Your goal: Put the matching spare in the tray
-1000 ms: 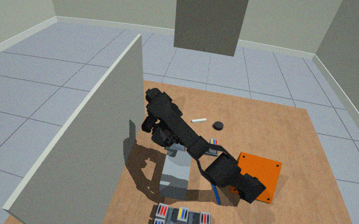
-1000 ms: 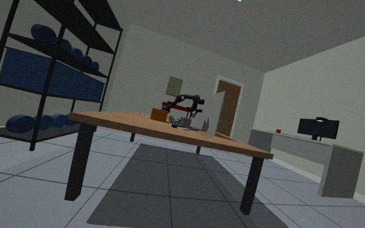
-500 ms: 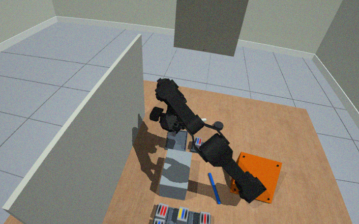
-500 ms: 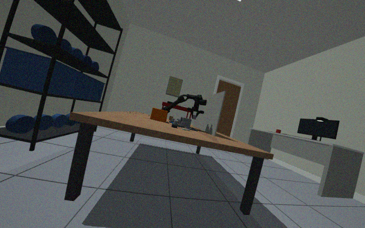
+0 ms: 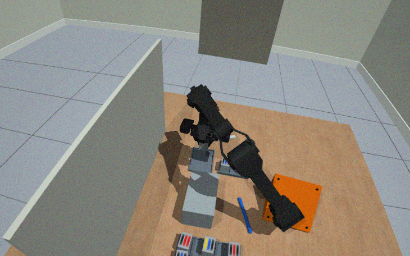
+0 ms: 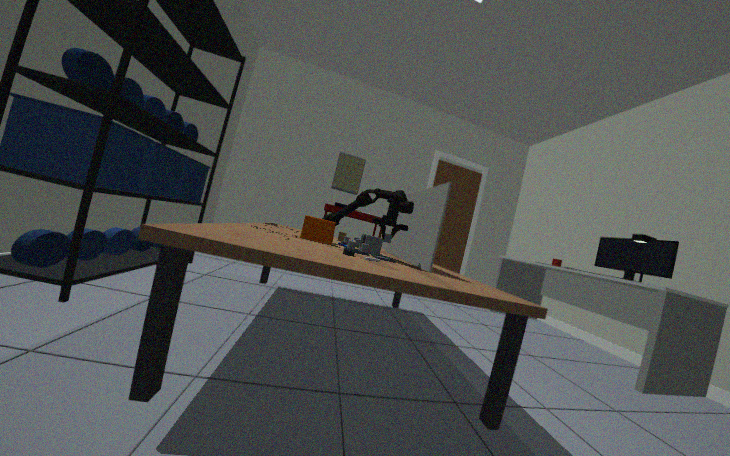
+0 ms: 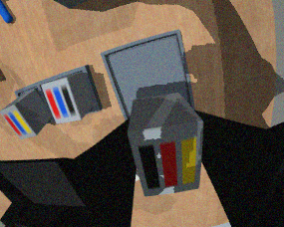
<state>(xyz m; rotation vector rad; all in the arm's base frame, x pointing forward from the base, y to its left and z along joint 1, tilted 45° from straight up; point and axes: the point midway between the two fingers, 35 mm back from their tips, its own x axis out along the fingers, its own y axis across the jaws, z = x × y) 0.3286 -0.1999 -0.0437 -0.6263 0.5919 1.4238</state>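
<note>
Now: the flat grey tray 9 cm below my gripper tip. From my gripper tip the other things lie so: white bar: 8 cm behind, 17 cm to the right, 9 cm below; then grey spare block: 1 cm to the right, 2 cm above; then rack: 14 cm behind, 1 cm to the left, 9 cm below.
</note>
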